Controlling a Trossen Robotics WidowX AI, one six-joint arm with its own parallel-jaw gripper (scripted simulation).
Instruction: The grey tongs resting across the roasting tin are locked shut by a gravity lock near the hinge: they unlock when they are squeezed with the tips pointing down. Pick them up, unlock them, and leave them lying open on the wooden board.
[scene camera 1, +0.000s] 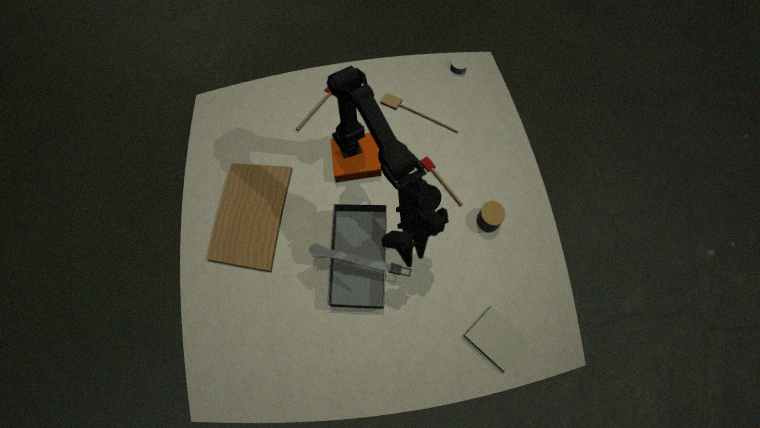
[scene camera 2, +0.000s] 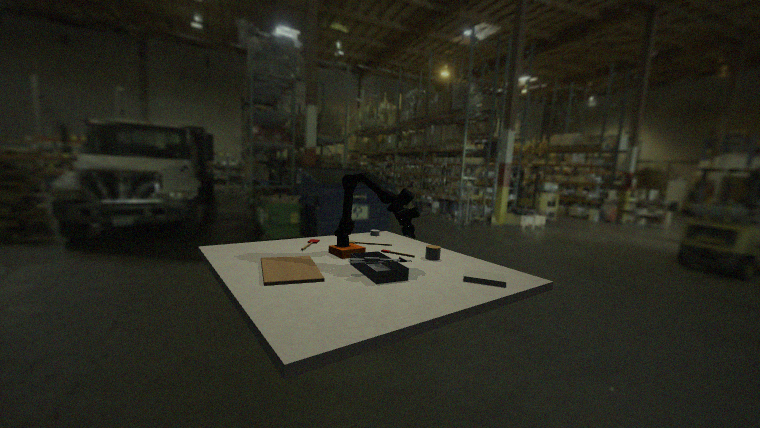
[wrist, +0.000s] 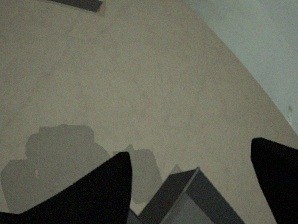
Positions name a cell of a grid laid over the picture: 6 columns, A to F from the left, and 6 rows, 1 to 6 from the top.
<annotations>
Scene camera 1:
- my gripper: D4
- roasting tin: C4
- wooden board: B4
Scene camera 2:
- roasting tin: D4
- wooden board: C4
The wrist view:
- my gripper: D5
</annotations>
